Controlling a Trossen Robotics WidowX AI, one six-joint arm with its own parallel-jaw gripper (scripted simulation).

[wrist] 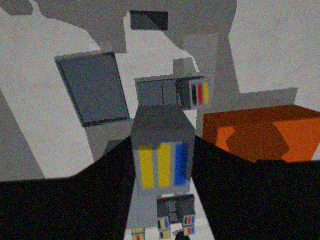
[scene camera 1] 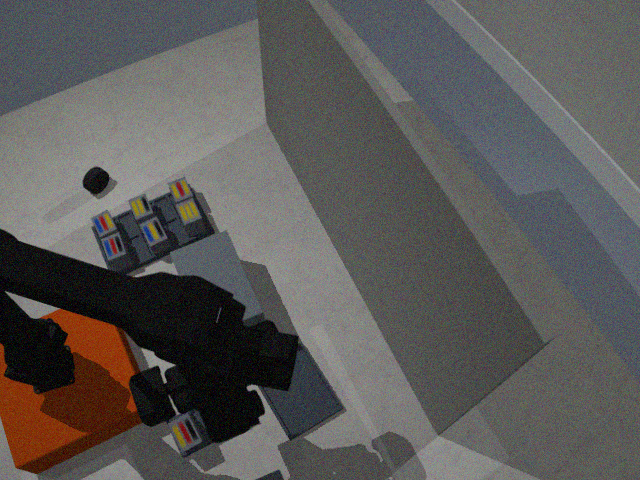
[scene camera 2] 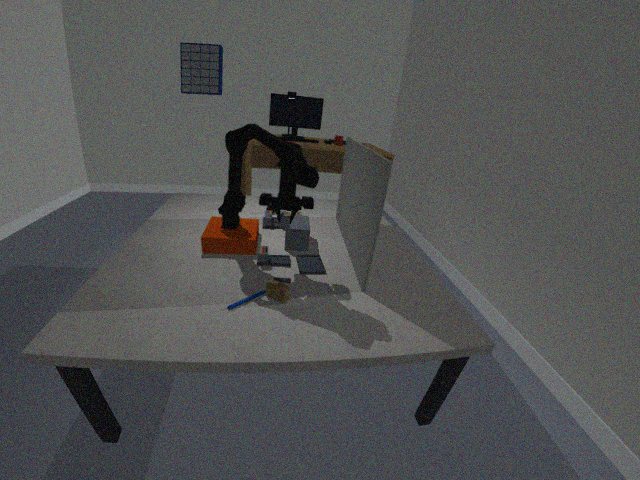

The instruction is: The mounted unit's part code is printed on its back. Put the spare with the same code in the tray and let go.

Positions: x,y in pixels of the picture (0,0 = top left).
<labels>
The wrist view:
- my gripper: 159,135
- rack: 168,91
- tall grey box: 143,210
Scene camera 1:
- my gripper: 219,389
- tall grey box: 214,259
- tall grey partition: 457,321
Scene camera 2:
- my gripper: 285,223
</labels>
